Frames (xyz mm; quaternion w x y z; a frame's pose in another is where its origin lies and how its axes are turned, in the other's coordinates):
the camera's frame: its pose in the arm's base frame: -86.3 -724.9 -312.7 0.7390 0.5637 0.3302 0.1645
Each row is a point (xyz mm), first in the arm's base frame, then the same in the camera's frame.
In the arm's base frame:
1: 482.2 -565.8 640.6
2: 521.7 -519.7 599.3
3: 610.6 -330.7 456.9
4: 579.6 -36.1 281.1
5: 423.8 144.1 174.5
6: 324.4 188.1 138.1
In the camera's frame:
1: 223.2 1020.6 407.2
2: 292.8 1001.1 394.3
3: 516.9 937.2 296.4
4: 728.9 859.0 36.4
5: 758.6 794.4 -214.7
6: 724.4 761.0 -318.9

